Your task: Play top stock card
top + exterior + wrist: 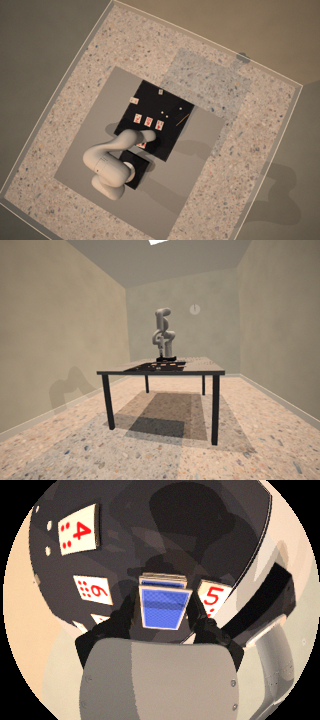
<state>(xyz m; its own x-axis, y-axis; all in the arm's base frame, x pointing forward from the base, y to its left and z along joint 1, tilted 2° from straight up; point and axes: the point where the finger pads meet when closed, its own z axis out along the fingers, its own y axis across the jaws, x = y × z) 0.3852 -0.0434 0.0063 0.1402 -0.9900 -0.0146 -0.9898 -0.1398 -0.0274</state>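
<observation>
Now: the red 5 card 90 mm behind my hand, 20 mm to the left of it and 40 mm below it. The rest, counted from my hand: black card cloth (190 mm ahead, 70 mm below); thin wooden stick (300 mm ahead, 260 mm to the right, 50 mm below); small block (470 mm ahead, 50 mm to the left, 40 mm below).
</observation>
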